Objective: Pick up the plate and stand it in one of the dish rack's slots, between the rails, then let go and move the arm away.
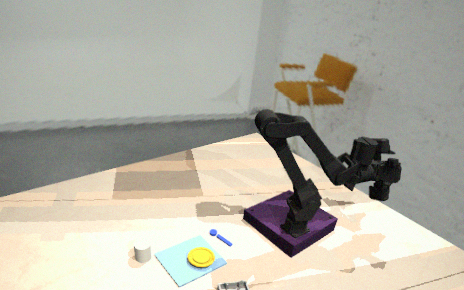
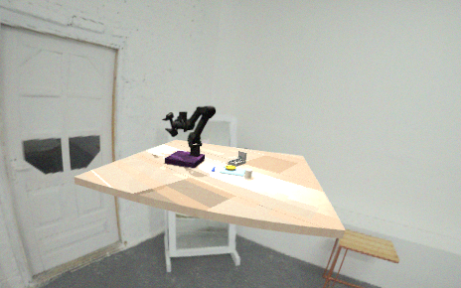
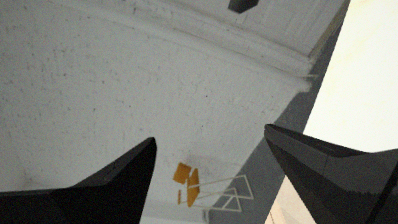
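The yellow plate lies 61 cm ahead of my gripper tip, 14 cm to the right of it and 21 cm below it. From my gripper tip the other things lie so: grey dish rack 61 cm ahead, 3 cm to the left, 20 cm below; light blue mat 63 cm ahead, 16 cm to the right, 22 cm below; blue spoon 51 cm ahead, 20 cm to the right, 22 cm below.
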